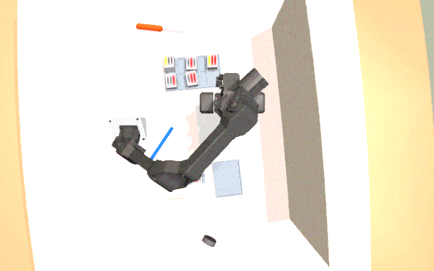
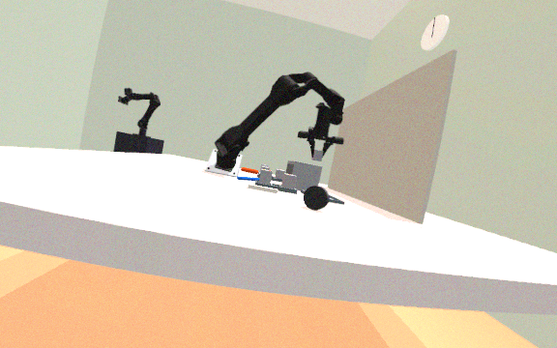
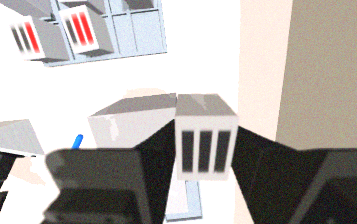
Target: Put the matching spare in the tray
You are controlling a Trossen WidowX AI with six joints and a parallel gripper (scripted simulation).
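My gripper tip is now 1 cm past the flat tray, 26 cm to the left of it and 13 cm above it. From my gripper tip the other things lie so: wall panel (19 cm ahead, 6 cm to the right, 9 cm above); labelled block (2 cm above); mounted unit (6 cm behind, 7 cm to the right, 8 cm below).
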